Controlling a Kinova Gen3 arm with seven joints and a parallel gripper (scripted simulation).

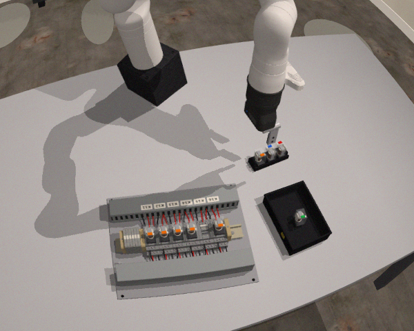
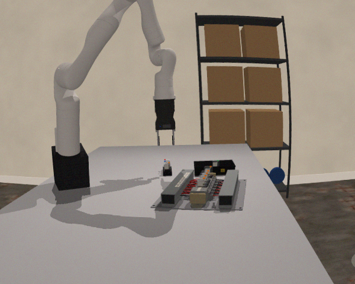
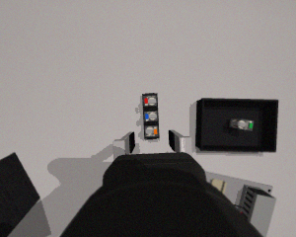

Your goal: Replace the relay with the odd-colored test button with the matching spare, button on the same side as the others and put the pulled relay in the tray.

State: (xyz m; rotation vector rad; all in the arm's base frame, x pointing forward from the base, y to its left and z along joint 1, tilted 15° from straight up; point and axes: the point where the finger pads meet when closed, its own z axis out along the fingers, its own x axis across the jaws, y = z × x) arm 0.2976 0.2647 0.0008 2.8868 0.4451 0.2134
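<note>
Right now my hand is 11 cm above the blue-button relay, 3 cm to the right of it and 1 cm past it. Also, from my hand: red-button relay 11 cm below, 6 cm to the left, 2 cm behind; spare holder 13 cm below, 3 cm to the left, 1 cm behind; green-button relay 18 cm ahead, 11 cm below, 6 cm to the left.
</note>
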